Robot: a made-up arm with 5 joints. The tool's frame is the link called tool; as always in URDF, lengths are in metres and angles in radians. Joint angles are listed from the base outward. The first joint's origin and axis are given. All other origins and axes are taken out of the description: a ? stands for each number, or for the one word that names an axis. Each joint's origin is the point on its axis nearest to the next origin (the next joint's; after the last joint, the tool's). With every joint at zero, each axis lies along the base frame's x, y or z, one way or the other. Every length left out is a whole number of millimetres.
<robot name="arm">
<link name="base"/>
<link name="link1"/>
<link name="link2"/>
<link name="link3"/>
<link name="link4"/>
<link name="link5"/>
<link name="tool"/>
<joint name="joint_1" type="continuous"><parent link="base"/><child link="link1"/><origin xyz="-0.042 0 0.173"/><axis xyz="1 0 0"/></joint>
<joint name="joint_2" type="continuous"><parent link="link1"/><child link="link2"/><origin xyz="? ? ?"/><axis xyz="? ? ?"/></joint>
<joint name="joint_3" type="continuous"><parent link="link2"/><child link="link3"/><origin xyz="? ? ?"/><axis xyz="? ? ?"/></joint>
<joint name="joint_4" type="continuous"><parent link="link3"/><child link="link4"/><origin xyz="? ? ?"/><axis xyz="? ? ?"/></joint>
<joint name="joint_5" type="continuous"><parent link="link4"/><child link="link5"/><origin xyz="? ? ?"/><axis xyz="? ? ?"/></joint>
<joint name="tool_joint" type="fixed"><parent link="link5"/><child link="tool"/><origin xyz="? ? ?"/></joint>
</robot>
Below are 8 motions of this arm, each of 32 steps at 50 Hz.
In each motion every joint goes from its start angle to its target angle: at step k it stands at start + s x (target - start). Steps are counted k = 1, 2, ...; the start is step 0. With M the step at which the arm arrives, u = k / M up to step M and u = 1 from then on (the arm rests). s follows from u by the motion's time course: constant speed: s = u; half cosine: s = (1 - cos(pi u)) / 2; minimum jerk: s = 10 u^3 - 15 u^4 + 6 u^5.
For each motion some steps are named. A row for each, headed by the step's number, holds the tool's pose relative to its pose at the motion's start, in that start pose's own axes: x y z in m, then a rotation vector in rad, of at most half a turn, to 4 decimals.
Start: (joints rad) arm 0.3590 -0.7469 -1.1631 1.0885 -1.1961
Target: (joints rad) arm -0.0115 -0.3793 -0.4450 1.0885 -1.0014
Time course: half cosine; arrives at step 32
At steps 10, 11, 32:
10: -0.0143 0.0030 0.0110 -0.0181 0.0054 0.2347
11: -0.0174 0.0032 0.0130 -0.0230 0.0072 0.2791
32: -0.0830 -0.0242 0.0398 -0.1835 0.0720 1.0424

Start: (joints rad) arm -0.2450 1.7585 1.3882 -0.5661 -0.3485
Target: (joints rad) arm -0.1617 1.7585 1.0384 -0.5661 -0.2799
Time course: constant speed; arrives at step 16
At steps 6, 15, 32:
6: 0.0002 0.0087 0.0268 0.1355 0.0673 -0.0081
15: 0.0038 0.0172 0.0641 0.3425 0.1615 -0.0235
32: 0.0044 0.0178 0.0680 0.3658 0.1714 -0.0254

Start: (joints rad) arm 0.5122 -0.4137 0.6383 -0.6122 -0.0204
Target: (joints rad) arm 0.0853 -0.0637 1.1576 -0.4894 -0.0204
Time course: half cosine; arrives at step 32
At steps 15, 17, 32:
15: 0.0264 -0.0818 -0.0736 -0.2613 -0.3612 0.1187
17: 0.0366 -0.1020 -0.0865 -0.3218 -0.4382 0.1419
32: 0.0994 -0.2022 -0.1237 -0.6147 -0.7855 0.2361

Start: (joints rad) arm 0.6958 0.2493 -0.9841 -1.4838 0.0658
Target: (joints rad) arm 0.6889 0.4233 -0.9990 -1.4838 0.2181
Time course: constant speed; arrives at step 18
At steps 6, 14, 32:
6: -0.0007 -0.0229 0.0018 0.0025 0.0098 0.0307
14: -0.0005 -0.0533 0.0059 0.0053 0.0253 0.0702
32: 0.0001 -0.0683 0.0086 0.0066 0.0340 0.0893

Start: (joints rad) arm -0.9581 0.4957 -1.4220 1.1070 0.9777
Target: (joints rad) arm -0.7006 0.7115 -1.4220 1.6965 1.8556
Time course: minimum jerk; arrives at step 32
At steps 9, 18, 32:
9: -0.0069 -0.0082 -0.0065 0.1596 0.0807 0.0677
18: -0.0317 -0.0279 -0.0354 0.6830 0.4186 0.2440
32: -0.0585 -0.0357 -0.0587 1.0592 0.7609 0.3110

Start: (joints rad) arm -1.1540 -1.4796 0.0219 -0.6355 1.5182
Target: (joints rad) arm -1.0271 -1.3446 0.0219 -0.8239 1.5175
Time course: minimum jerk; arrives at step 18
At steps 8, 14, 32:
8: -0.0247 -0.0121 0.0171 -0.0261 -0.0179 -0.0429
14: -0.0569 -0.0246 0.0414 -0.0620 -0.0416 -0.0990
32: -0.0615 -0.0261 0.0451 -0.0673 -0.0450 -0.1071

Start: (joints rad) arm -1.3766 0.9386 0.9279 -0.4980 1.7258
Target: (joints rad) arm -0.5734 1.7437 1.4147 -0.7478 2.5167
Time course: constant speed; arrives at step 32
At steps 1, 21, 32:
1: -0.0003 -0.0080 -0.0080 0.0397 -0.0044 0.0298
21: 0.0907 -0.1267 -0.2202 0.7774 -0.0715 0.7469
32: 0.2081 -0.1219 -0.3417 1.0846 -0.0618 1.2478

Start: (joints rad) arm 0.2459 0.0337 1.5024 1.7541 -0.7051
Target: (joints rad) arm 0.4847 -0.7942 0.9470 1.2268 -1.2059
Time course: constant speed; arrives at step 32
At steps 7, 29, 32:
7: 0.0131 -0.0354 0.0093 0.0481 -0.0480 -0.2319
29: 0.0384 -0.1862 0.0070 0.3723 0.0915 -0.8661
32: 0.0394 -0.2105 -0.0002 0.4375 0.1404 -0.9269

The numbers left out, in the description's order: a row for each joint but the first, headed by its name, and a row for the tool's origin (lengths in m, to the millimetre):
joint_2: xyz 0 -0.374 -0.125, axis 0 0 1
joint_3: xyz -0.035 0.198 0, axis -1 0 0
joint_4: xyz 0 0.138 -0.09, axis 0 0 1
joint_5: xyz -0.083 0.068 0, axis 1 0 0
tool: xyz 0 -0.054 0.054

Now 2 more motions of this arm.
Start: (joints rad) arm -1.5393 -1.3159 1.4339 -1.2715 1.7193
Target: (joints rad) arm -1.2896 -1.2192 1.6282 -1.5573 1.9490
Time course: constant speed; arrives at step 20
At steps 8, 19, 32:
8: -0.0265 -0.0143 0.0180 0.1079 -0.0037 0.0579
19: -0.0568 -0.0286 0.0416 0.2795 -0.0074 0.1314
32: -0.0592 -0.0296 0.0436 0.2963 -0.0078 0.1376

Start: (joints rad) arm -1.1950 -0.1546 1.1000 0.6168 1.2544
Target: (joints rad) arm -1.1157 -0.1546 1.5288 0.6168 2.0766
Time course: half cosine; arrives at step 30
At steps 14, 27, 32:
14: -0.0111 -0.0322 -0.0146 0.2410 0.0173 -0.0911
27: -0.0298 -0.0618 -0.0299 0.5223 -0.0055 -0.2022
32: -0.0307 -0.0629 -0.0306 0.5352 -0.0077 -0.2072

